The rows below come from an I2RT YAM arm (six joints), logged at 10 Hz.
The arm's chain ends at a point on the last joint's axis. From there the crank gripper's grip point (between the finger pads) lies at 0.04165 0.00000 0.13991 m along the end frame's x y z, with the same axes.
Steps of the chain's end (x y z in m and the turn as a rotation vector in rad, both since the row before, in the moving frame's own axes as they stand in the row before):
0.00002, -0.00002, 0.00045, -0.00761, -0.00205, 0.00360
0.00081, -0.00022, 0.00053, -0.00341, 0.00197, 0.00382
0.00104, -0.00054, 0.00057, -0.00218, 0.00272, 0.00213
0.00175, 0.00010, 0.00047, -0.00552, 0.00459, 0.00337
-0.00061, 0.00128, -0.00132, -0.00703, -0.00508, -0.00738
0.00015, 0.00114, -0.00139, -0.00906, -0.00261, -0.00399
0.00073, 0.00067, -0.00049, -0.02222, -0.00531, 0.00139
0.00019, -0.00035, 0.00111, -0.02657, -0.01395, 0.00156
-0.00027, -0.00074, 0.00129, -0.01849, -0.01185, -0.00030
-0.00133, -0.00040, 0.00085, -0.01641, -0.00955, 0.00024
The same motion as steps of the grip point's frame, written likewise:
-0.00027, 0.00119, 0.00053, -0.00761, -0.00205, 0.00360
0.00108, 0.00042, 0.00045, -0.00341, 0.00197, 0.00382
0.00142, -0.00015, 0.00046, -0.00218, 0.00272, 0.00213
0.00239, 0.00101, 0.00027, -0.00552, 0.00459, 0.00337
-0.00132, 0.00196, -0.00111, -0.00703, -0.00508, -0.00738
-0.00021, 0.00224, -0.00129, -0.00906, -0.00261, -0.00399
-0.00002, 0.00384, -0.00031, -0.02222, -0.00531, 0.00139
-0.00177, 0.00344, 0.00163, -0.02657, -0.01395, 0.00156
-0.00193, 0.00184, 0.00175, -0.01849, -0.01185, -0.00030
-0.00267, 0.00191, 0.00122, -0.01641, -0.00955, 0.00024

